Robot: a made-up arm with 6 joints. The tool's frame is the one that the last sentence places.
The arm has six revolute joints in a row. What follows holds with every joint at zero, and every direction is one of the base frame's. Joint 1 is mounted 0.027 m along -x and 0.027 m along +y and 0.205 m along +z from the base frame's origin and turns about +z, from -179.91 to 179.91 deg. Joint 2 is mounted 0.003 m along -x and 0.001 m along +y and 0.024 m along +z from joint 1 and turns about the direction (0, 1, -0.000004), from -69.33 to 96.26 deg. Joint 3 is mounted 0.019 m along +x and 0.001 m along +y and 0.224 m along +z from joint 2 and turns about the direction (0, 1, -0.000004), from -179.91 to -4.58 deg. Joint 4 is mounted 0.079 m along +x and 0.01 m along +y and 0.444 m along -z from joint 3 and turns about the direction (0, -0.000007, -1), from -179.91 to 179.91 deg. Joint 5 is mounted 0.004 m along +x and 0.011 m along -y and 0.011 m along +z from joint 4 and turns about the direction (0, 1, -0.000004), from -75.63 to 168.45 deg. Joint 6 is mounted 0.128 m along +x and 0.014 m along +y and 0.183 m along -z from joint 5 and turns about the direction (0, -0.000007, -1), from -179.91 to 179.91 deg. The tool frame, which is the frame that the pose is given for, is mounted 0.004 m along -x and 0.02 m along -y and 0.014 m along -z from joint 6; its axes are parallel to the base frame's.
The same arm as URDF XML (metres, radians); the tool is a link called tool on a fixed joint. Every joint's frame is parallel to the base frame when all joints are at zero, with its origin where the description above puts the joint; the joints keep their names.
<robot name="arm">
  <joint name="joint 1" type="revolute">
    <parent link="base"/>
    <child link="link1"/>
    <origin xyz="-0.027 0.027 0.205"/>
    <axis xyz="0 0 1"/>
    <limit lower="-3.14" upper="3.14"/>
  </joint>
  <joint name="joint 2" type="revolute">
    <parent link="link1"/>
    <child link="link2"/>
    <origin xyz="-0.003 0.001 0.024"/>
    <axis xyz="0 1 0"/>
    <limit lower="-1.21" upper="1.6801"/>
  </joint>
  <joint name="joint 3" type="revolute">
    <parent link="link2"/>
    <child link="link3"/>
    <origin xyz="0.019 0.001 0.224"/>
    <axis xyz="0 1 0"/>
    <limit lower="-3.14" upper="-0.0799"/>
  </joint>
  <joint name="joint 4" type="revolute">
    <parent link="link3"/>
    <child link="link4"/>
    <origin xyz="0.079 0.01 -0.444"/>
    <axis xyz="0 0 -1"/>
    <limit lower="-3.14" upper="3.14"/>
  </joint>
  <joint name="joint 5" type="revolute">
    <parent link="link4"/>
    <child link="link5"/>
    <origin xyz="0.004 -0.011 0.011"/>
    <axis xyz="0 1 0"/>
    <limit lower="-1.32" upper="2.94"/>
  </joint>
  <joint name="joint 6" type="revolute">
    <parent link="link5"/>
    <child link="link6"/>
    <origin xyz="0.128 0.014 -0.183"/>
    <axis xyz="0 0 -1"/>
    <limit lower="-3.14" upper="3.14"/>
  </joint>
  <joint name="tool_joint" type="fixed">
    <parent link="link6"/>
    <child link="tool"/>
    <origin xyz="-0.004 -0.02 -0.014"/>
  </joint>
  <link name="base"/>
  <link name="link1"/>
  <link name="link2"/>
  <link name="link3"/>
  <link name="link4"/>
  <link name="link5"/>
  <link name="link6"/>
  <link name="tool"/>
</robot>

